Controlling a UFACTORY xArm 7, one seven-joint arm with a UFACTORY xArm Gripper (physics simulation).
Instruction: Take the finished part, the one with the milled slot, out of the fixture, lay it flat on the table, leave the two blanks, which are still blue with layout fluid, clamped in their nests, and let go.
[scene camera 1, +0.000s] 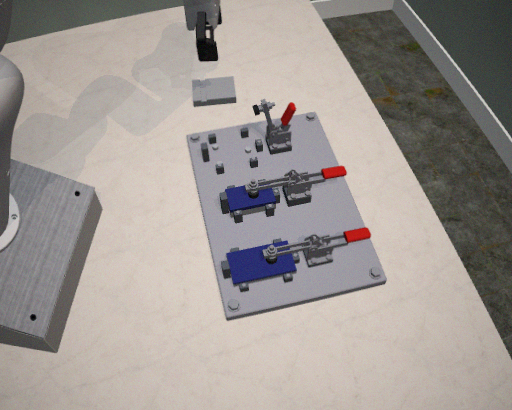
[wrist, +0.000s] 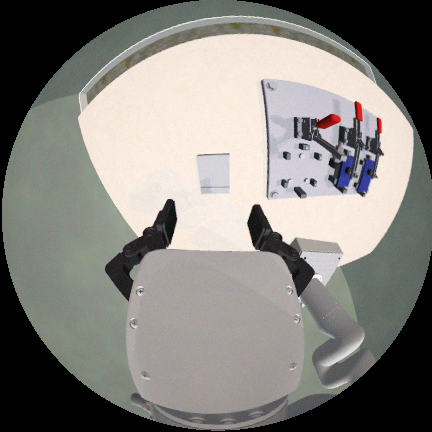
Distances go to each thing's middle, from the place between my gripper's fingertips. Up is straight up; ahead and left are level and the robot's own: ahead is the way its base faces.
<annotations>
My gripper is now 10 mm to the right of the finished part (scene camera 1: 214, 91) and 120 mm above it. Also, from my hand: fixture plate (scene camera 1: 332, 210) 40 mm ahead, 270 mm to the right, 120 mm below.
</annotations>
